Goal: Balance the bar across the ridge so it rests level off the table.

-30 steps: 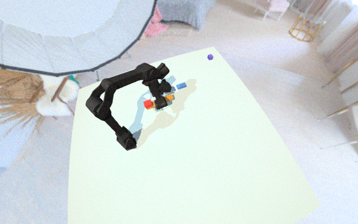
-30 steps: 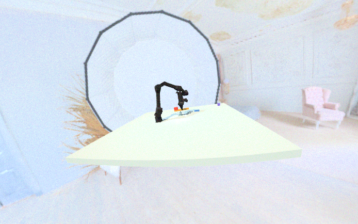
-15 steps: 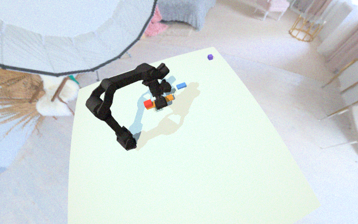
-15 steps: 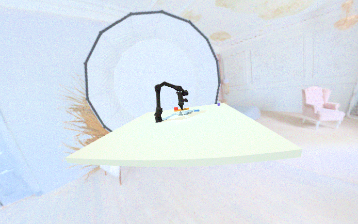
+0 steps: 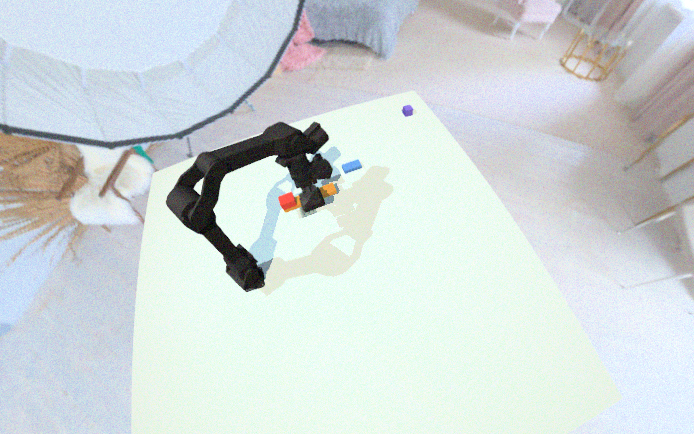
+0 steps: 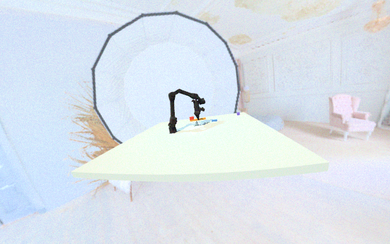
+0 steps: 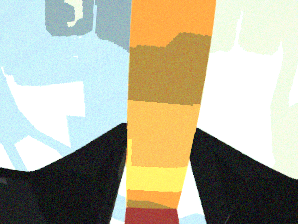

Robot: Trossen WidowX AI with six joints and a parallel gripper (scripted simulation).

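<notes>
Right now the grey-green ridge is 30 mm behind my gripper tip and 10 mm below it. Also, from my gripper tip: blue block (170 mm ahead, 120 mm to the left, 60 mm below); then purple cube (490 mm ahead, 320 mm to the left, 50 mm below).
</notes>
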